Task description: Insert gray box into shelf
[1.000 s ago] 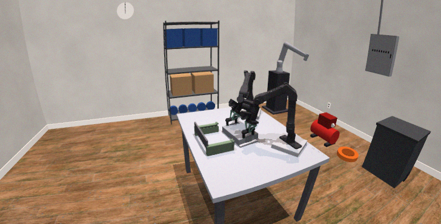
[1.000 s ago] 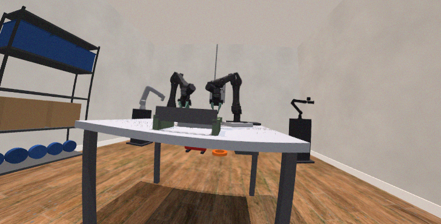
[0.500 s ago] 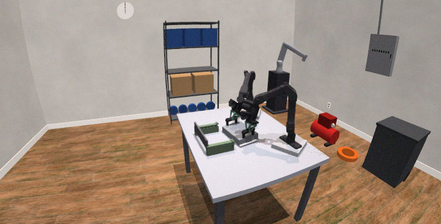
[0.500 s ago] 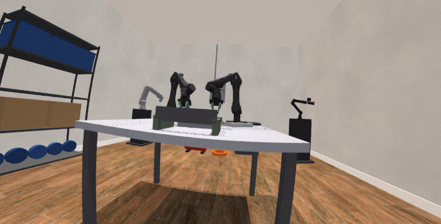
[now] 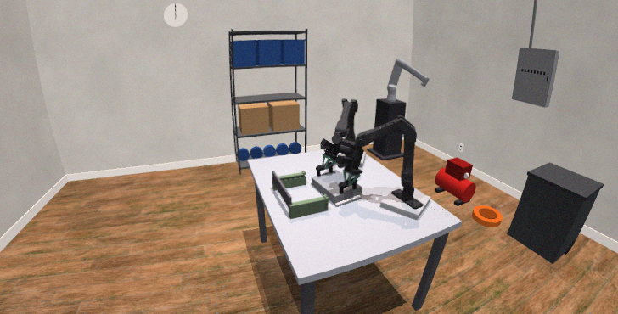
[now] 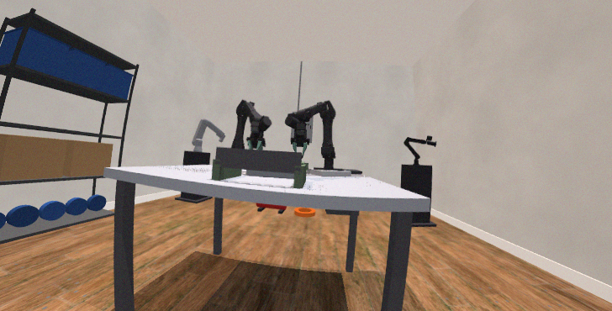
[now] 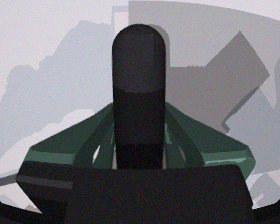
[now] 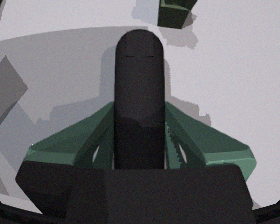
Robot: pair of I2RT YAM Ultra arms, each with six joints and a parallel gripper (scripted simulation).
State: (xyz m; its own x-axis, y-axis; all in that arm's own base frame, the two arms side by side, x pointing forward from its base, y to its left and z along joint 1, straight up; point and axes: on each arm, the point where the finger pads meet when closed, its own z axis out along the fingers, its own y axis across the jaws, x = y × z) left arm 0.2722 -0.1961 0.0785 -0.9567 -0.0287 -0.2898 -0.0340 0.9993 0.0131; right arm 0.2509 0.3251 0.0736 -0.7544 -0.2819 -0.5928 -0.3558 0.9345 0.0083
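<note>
Now: left hand 1 cm short of the gray box, 12 cm to the left of it and 5 cm above it. Also, from my left hand: dark back plate 34 cm ahead, 11 cm to the right, 3 cm below.
The gray box is 2 cm behind my right hand, 12 cm to the left of it and 5 cm below it. Also, from my right hand: dark back plate 31 cm ahead, 14 cm to the left, 2 cm below.
</note>
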